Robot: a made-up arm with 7 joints. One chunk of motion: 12 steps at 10 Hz.
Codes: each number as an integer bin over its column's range. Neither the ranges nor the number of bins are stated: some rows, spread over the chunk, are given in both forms.
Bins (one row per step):
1: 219 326 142 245 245 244
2: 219 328 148 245 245 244
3: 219 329 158 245 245 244
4: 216 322 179 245 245 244
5: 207 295 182 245 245 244
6: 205 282 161 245 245 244
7: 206 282 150 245 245 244
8: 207 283 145 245 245 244
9: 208 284 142 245 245 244
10: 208 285 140 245 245 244
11: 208 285 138 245 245 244
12: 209 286 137 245 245 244
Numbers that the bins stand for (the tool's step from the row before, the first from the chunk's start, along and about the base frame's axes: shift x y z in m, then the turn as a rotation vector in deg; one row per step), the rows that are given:
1: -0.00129 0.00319 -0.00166 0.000 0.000 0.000
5: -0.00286 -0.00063 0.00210 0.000 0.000 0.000
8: -0.00286 -0.00211 -0.00138 0.000 0.000 0.000
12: -0.00260 -0.00174 -0.00213 0.000 0.000 0.000
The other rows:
2: -0.00129 0.00344 -0.00110 0.000 0.000 0.000
3: -0.00129 0.00356 -0.00016 0.000 0.000 0.000
4: -0.00168 0.00270 0.00181 0.000 0.000 0.000
6: -0.00312 -0.00223 0.00012 0.000 0.000 0.000
7: -0.00299 -0.00223 -0.00091 0.000 0.000 0.000
9: -0.00273 -0.00199 -0.00166 0.000 0.000 0.000
10: -0.00273 -0.00186 -0.00185 0.000 0.000 0.000
11: -0.00273 -0.00186 -0.00204 0.000 0.000 0.000

